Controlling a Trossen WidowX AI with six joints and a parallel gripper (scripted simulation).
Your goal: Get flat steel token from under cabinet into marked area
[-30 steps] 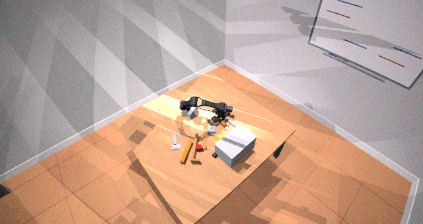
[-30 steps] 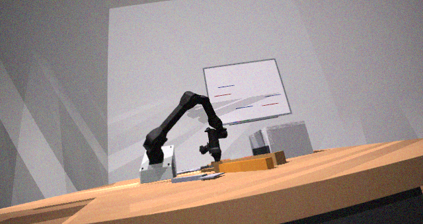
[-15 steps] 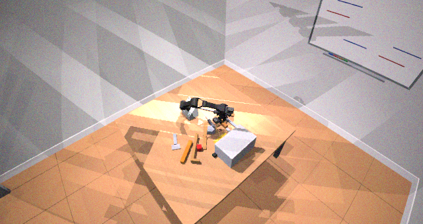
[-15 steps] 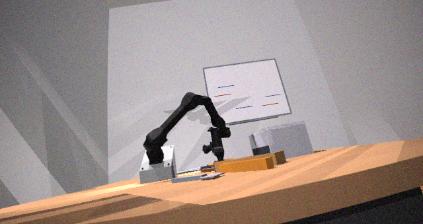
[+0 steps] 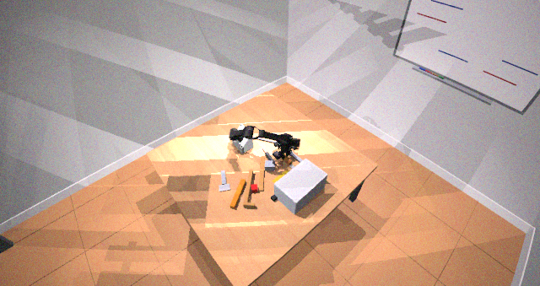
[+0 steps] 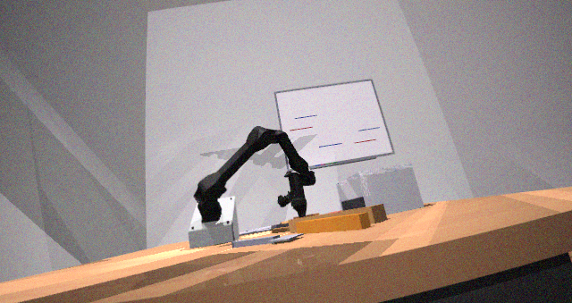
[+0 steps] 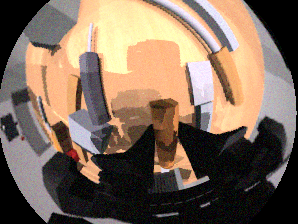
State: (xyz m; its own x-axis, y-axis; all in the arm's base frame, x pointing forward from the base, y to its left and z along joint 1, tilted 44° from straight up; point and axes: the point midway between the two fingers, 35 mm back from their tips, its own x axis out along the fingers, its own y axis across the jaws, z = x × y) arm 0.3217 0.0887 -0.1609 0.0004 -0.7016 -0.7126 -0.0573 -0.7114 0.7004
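Right now the grey block is 1 cm behind my gripper tip, 13 cm to the right of it and 1 cm above it. From my gripper tip the other things lie so: thin wooden stick: 22 cm to the right; red block: 8 cm ahead, 34 cm to the right, 1 cm above; grey bar: 18 cm behind, 13 cm to the left.
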